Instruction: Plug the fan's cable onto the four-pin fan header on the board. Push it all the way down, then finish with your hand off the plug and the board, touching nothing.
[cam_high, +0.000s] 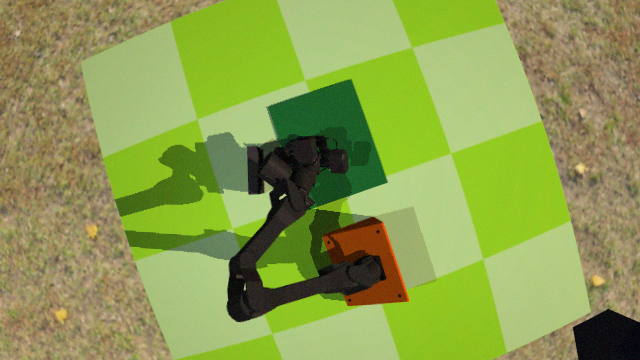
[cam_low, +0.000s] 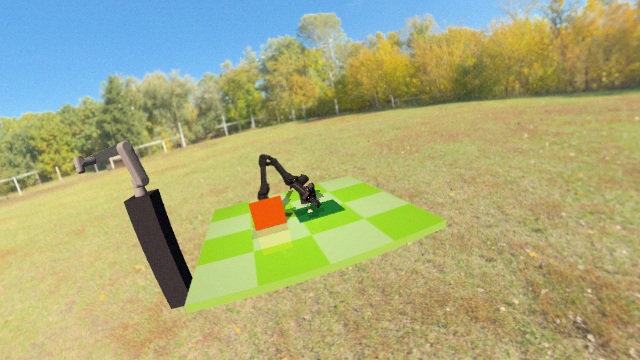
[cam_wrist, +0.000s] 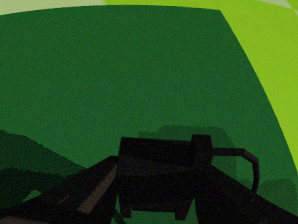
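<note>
The board lies 10 mm behind my gripper tip, 20 mm to the right of it and 60 mm below it. Round my gripper tip: black fan (30 mm behind, 170 mm to the left, 10 mm above); then black fan plug (10 mm behind, 10 mm below); then light-coloured header (70 mm behind, 20 mm to the right, 40 mm below).
</note>
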